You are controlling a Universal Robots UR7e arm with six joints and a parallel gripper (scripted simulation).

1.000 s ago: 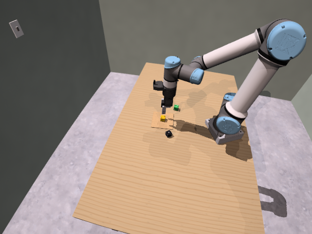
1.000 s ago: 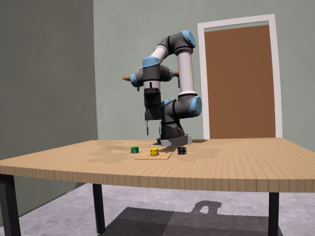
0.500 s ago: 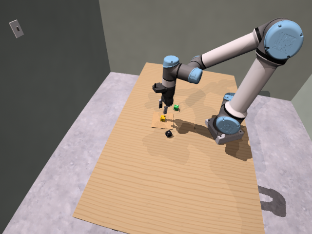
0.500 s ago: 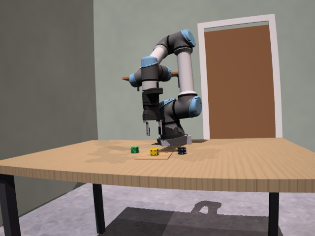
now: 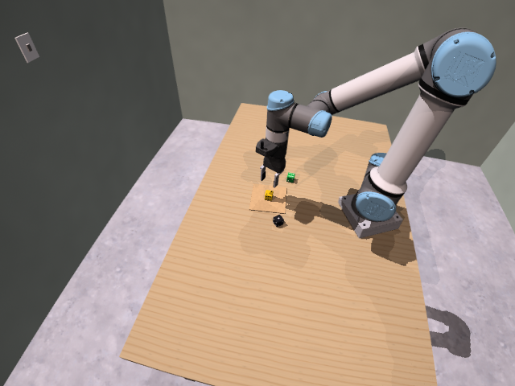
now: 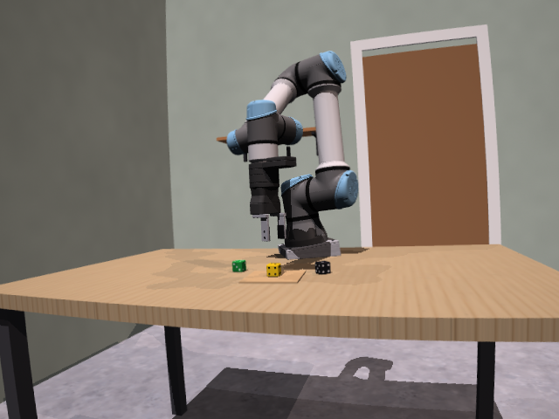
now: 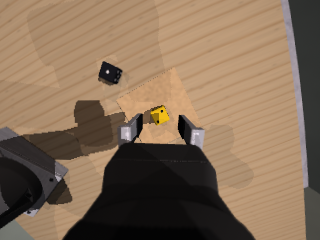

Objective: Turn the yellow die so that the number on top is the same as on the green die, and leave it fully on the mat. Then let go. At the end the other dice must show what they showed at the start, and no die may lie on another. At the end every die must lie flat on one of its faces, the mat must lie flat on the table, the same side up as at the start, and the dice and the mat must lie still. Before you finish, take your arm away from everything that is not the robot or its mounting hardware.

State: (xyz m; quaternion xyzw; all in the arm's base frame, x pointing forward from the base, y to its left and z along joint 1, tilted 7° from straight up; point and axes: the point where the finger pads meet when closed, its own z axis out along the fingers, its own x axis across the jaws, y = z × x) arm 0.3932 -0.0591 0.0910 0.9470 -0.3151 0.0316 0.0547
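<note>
My gripper is now 9 cm above the yellow die. Round my hand: tan mat (11 cm below); then green die (11 cm to the right, 10 cm below, 10 cm behind); then black die (12 cm to the left, 10 cm below, 4 cm behind).
</note>
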